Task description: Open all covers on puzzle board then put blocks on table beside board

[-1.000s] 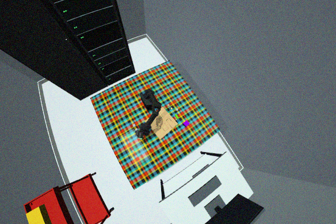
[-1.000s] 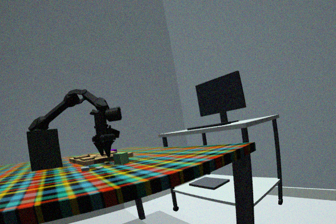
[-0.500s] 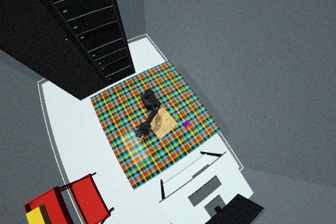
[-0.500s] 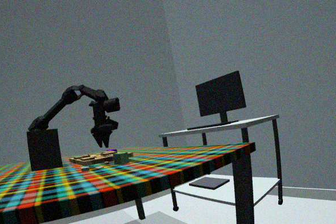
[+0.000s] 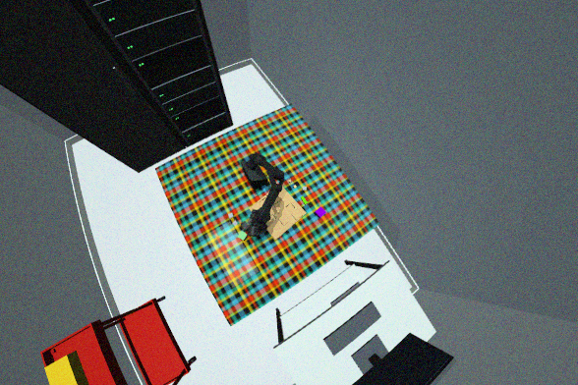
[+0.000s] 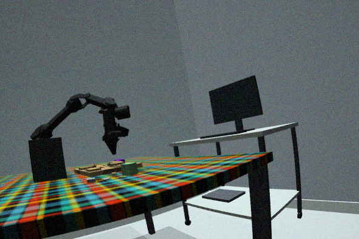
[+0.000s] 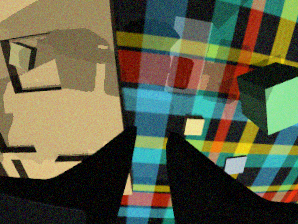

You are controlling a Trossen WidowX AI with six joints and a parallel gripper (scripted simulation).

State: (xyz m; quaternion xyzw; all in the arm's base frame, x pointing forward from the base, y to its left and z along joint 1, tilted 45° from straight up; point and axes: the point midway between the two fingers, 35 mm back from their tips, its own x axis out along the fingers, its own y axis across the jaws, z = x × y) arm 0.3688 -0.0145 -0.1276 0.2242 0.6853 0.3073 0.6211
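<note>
The pale green block lies 40 mm ahead of my gripper tip, 120 mm to the right of it and 60 mm below it. From my gripper tip the other things lie so: bright green block: 30 mm behind, 380 mm to the left, 80 mm below; purple block: 100 mm ahead, 460 mm to the left, 70 mm below; grey piece: 130 mm behind, 150 mm to the right, 80 mm below.
</note>
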